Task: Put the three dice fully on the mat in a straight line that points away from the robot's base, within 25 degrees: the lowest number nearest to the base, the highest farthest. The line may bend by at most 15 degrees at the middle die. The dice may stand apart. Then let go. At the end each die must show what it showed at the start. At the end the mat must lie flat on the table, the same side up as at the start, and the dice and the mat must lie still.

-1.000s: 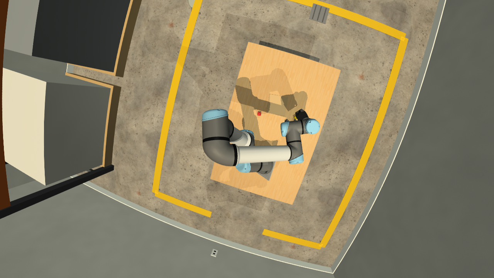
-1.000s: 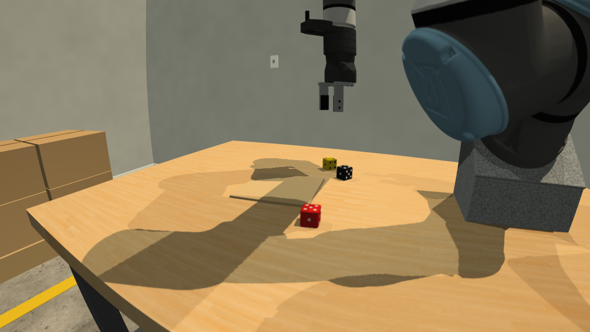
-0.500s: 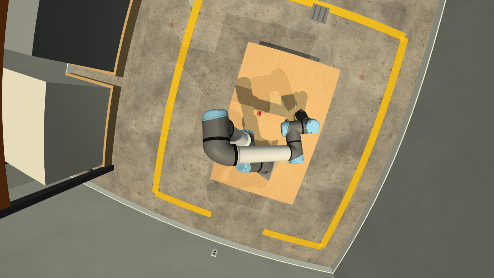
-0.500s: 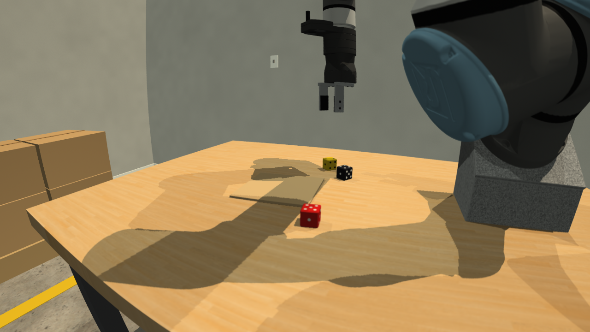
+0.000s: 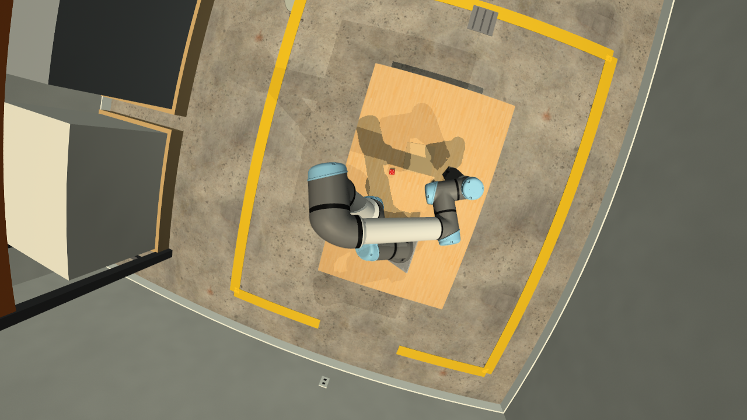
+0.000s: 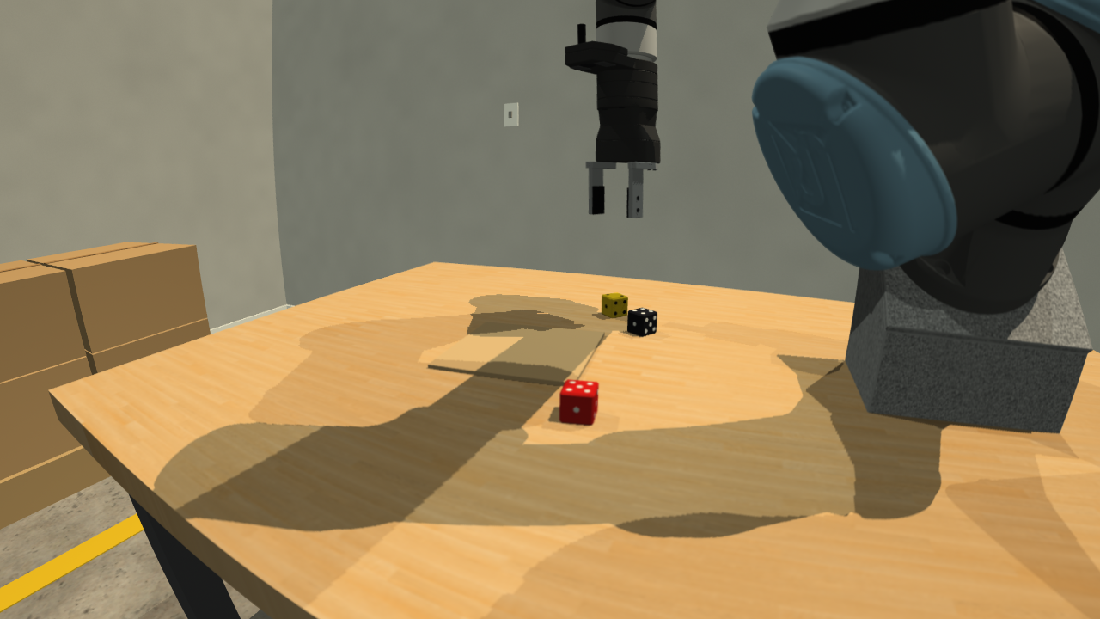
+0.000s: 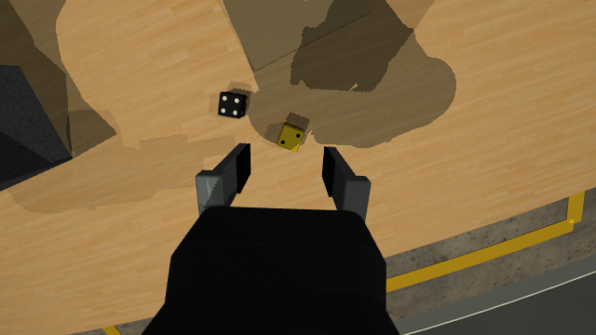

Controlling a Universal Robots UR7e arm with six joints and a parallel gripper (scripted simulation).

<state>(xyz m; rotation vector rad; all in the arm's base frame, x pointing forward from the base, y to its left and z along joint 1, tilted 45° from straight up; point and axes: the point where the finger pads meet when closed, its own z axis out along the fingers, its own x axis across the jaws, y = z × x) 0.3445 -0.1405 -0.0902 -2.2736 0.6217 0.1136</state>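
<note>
The yellow die is 130 mm below my hand. From my hand the other things lie so: tan mat: 60 mm ahead, 150 mm to the left, 140 mm below; then red die: 20 mm behind, 270 mm to the left, 130 mm below; then black die: 40 mm behind, 60 mm to the left, 130 mm below.
</note>
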